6 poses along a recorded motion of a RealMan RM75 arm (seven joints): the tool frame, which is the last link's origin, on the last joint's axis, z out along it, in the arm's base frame.
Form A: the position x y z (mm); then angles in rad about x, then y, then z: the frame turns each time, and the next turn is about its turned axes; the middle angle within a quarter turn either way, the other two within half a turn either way.
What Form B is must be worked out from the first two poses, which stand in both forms.
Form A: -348 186 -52 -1.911 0.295 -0.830
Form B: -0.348 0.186 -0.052 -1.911 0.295 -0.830
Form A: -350 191 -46 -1.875 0.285 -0.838
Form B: -0.350 0.191 -0.046 -1.875 0.285 -0.838
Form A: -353 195 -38 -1.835 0.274 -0.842
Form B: -0.353 0.195 -0.038 -1.835 0.274 -0.842
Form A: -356 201 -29 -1.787 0.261 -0.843
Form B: -0.356 0.201 -0.029 -1.787 0.261 -0.843
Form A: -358 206 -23 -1.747 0.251 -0.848
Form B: -0.358 0.206 -0.023 -1.747 0.251 -0.848
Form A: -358 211 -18 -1.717 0.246 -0.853
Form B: -0.358 0.211 -0.018 -1.717 0.246 -0.853
